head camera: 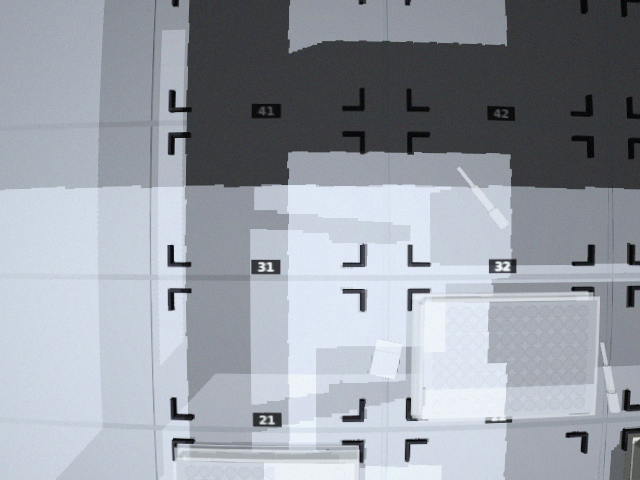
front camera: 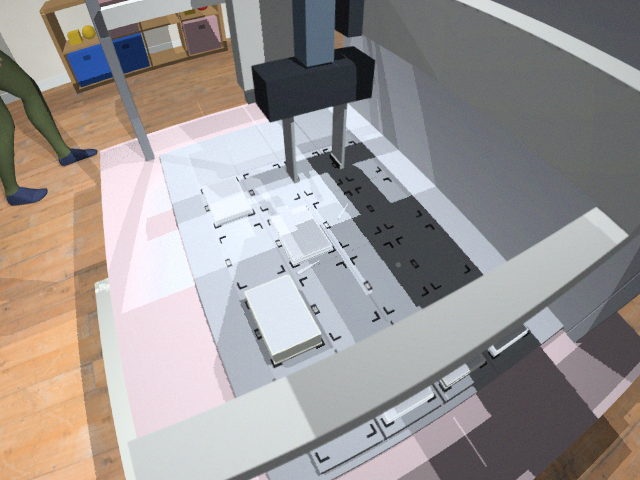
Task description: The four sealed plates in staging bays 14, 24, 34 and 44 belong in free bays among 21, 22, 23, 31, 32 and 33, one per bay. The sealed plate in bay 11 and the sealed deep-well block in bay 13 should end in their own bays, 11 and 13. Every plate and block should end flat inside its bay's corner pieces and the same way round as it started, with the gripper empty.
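Pixels of known places: gripper, between the fingertips: (front camera: 315, 169); robot's base, origin of its link: (front camera: 202, 190).
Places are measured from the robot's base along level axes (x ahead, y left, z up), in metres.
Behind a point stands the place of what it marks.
Observation:
My gripper (front camera: 316, 173) {x 0.230, y 0.185, z 0.160 m} hangs above the deck behind the plate in bay 22; its two jaws are apart with nothing between them. It does not show in the head view. A pale sealed plate (front camera: 306, 240) {x 0.257, y 0.152, z 0.015 m} (head camera: 506, 356) {x 0.224, y 0.152, z 0.014 m} lies in bay 22 and looks flat; it hides one corner piece. The sealed plate (front camera: 227, 201) {x 0.080, y 0.043, z 0.014 m} (head camera: 310, 471) {x 0.094, y 0.076, z 0.014 m} is in bay 11. The taller deep-well block (front camera: 283, 315) {x 0.399, y 0.044, z 0.042 m} (head camera: 634, 459) {x 0.329, y 0.070, z 0.007 m} is in bay 13. Bay 14 shows bare corner pieces. Partly hidden plates show in bay 24 (front camera: 408, 405) {x 0.613, y 0.147, z 0.029 m}, bay 34 (front camera: 455, 376) {x 0.613, y 0.236, z 0.029 m} and bay 44 (front camera: 509, 343) {x 0.618, y 0.355, z 0.028 m}.
A thin pale stick (front camera: 342, 210) {x 0.210, y 0.258, z 0.005 m} (head camera: 483, 198) {x 0.212, y 0.257, z 0.005 m} lies in bay 32. Another stick (front camera: 308, 267) {x 0.310, y 0.130, z 0.005 m} (head camera: 608, 379) {x 0.307, y 0.130, z 0.005 m} lies between bays 22 and 23. A small white piece (head camera: 386, 359) {x 0.146, y 0.147, z 0.001 m} lies between bays 21 and 22. A grey beam (front camera: 361, 356) {x 0.613, y 0.023, z 0.400 m} crosses in front of the staging bays.

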